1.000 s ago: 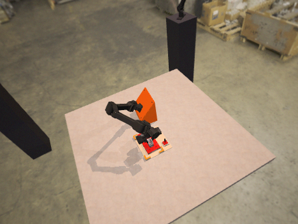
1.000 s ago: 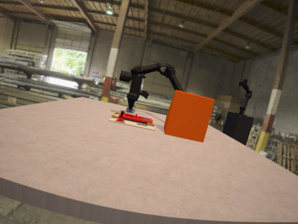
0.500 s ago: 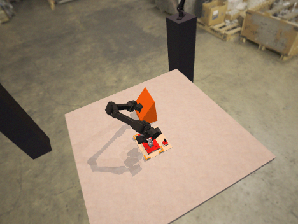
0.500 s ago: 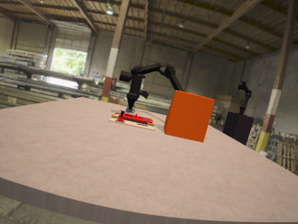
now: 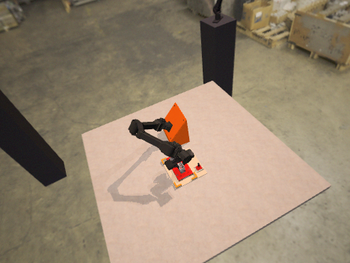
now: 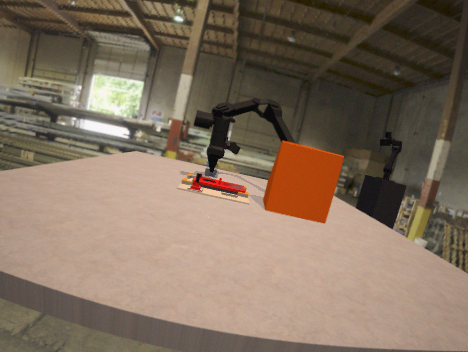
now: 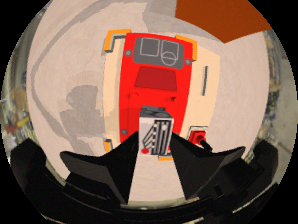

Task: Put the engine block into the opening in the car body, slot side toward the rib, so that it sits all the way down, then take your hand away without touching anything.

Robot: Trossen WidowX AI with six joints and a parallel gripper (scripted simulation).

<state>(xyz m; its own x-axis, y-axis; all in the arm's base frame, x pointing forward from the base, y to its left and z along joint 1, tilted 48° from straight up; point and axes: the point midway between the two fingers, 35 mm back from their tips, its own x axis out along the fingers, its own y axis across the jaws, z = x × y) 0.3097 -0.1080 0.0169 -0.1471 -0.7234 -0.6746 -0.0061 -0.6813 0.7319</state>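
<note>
Right now my gripper tip is 4 cm short of the black peg, 11 cm to the right of it and 3 cm above it. Also, from my gripper tip: engine block: 1 cm below.
</note>
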